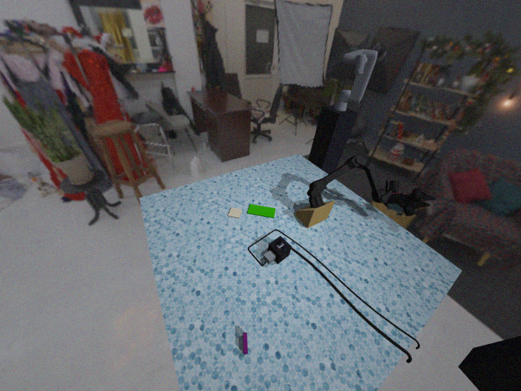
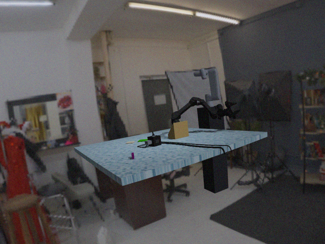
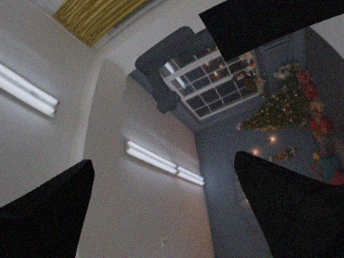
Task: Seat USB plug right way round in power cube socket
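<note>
Now: gripper tip 810 mm short of the USB plug, 170 mm to the left of it and 130 mm above it. From my gripper tip the other things lie so: green block (760 mm ahead, 460 mm to the right, 220 mm below); tan tile (910 mm ahead, 500 mm to the right, 220 mm below); USB socket (810 mm ahead, 170 mm to the right, 150 mm below).
</note>
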